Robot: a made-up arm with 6 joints. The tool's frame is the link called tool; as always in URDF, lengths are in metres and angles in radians. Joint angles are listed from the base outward.
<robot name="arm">
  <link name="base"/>
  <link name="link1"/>
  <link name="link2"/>
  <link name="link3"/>
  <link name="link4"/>
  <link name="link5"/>
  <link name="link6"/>
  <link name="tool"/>
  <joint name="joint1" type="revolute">
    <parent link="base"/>
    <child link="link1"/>
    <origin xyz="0 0 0.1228"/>
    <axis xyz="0 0 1"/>
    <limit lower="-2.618" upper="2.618"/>
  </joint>
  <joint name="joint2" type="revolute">
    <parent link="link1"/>
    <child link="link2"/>
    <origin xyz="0 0 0"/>
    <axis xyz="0.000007 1 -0.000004"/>
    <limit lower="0" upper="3.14"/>
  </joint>
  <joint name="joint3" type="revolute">
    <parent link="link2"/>
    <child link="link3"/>
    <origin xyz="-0.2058 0 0.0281"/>
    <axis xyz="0.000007 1 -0.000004"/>
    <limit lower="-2.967" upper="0"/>
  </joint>
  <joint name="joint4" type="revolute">
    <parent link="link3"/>
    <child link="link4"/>
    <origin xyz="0.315 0 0.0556"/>
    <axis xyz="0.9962 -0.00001 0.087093"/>
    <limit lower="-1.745" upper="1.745"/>
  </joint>
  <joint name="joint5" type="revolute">
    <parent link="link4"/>
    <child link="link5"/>
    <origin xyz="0 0 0"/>
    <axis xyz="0.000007 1 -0.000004"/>
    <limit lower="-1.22" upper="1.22"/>
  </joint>
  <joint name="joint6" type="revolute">
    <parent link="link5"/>
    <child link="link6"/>
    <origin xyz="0.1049 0 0.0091"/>
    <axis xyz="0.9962 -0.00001 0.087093"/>
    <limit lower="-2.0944" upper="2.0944"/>
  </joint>
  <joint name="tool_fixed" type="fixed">
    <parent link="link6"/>
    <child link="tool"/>
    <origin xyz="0 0 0" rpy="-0.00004 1.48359 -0.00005"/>
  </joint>
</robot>
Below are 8 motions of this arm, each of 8 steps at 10 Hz.
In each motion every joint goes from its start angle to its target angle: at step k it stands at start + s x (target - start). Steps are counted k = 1, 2, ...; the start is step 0. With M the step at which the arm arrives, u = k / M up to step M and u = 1 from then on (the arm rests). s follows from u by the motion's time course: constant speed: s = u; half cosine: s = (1 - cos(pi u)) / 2; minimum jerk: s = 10 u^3 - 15 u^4 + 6 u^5.
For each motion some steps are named. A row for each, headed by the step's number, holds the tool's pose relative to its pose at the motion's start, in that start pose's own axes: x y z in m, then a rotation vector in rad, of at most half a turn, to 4 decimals.
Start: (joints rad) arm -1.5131 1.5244 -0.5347 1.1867 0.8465 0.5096
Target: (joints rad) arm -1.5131 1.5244 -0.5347 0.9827 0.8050 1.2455
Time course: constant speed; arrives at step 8
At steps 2, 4, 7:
2: -0.0030 -0.0029 -0.0001 0.0255 -0.0301 0.1500
4: -0.0060 -0.0057 -0.0003 0.0451 -0.0646 0.2994
7: -0.0106 -0.0096 -0.0010 0.0625 -0.1229 0.5222

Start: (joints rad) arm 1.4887 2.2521 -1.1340 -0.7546 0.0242 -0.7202
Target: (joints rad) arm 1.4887 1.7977 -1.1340 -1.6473 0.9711 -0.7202
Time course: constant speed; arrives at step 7
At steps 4, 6, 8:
4: 0.0465 -0.0744 -0.0839 0.0166 0.5300 -0.4232
6: 0.0679 -0.1164 -0.1474 0.0985 0.8787 -0.5435
8: 0.0753 -0.1356 -0.1849 0.1558 1.0668 -0.5736

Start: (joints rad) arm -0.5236 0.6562 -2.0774 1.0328 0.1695 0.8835
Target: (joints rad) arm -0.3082 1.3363 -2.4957 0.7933 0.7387 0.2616
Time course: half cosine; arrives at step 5
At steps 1, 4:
1: -0.0067 -0.0209 0.0110 0.0653 0.0296 -0.0577
4: -0.0323 -0.2259 0.0525 0.5285 0.4749 -0.4903

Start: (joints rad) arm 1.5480 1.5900 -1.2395 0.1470 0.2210 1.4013
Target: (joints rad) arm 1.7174 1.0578 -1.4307 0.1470 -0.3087 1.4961
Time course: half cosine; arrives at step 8
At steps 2, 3, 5, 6, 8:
2: 0.0094 0.0452 -0.0286 -0.1826 0.0085 0.0016
3: 0.0194 0.0914 -0.0677 -0.3848 0.0233 0.0093
5: 0.0376 0.1773 -0.1873 -0.8606 0.0774 0.0525
6: 0.0414 0.2015 -0.2470 -1.0611 0.1073 0.0812
8: 0.0421 0.2162 -0.3039 -1.2414 0.1372 0.1125

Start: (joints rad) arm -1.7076 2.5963 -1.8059 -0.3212 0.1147 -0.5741
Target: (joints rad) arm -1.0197 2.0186 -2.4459 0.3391 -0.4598 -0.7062
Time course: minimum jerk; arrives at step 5
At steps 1, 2, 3, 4, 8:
1: -0.0392 -0.0129 -0.0133 0.0515 -0.0976 0.0050
2: -0.2054 -0.0520 -0.1140 0.2466 -0.5565 0.0568
3: -0.3615 -0.0688 -0.3462 0.4166 -1.2258 0.2443
4: -0.3861 -0.0734 -0.5370 0.4548 -1.6800 0.4882
8: -0.3811 -0.0755 -0.5783 0.4528 -1.7747 0.5573

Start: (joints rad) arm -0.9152 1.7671 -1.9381 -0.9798 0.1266 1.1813
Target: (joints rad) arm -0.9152 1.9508 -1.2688 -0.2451 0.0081 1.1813
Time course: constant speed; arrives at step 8
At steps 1, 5, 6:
1: 0.0470 -0.0070 0.0070 0.0085 0.1073 0.0809
5: 0.2283 -0.0403 -0.0118 0.1438 0.4961 0.4127
6: 0.2697 -0.0494 -0.0275 0.2029 0.5806 0.4940

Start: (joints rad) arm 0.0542 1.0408 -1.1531 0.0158 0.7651 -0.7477
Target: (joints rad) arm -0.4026 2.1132 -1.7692 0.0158 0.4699 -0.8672
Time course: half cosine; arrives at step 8
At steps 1, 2, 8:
1: 0.0020 -0.0059 0.0091 0.0069 0.0144 0.0050
2: 0.0104 -0.0229 0.0355 0.0259 0.0554 0.0197
8: 0.2134 -0.1227 0.2290 0.1469 0.3716 0.1615

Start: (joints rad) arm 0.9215 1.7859 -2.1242 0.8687 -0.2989 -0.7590
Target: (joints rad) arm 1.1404 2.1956 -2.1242 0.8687 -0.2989 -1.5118
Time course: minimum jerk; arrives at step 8
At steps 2, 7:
2: 0.0263 0.0084 0.0009 -0.0165 0.0451 -0.0750
7: 0.2432 0.0915 -0.0482 -0.3120 0.3474 -0.7316

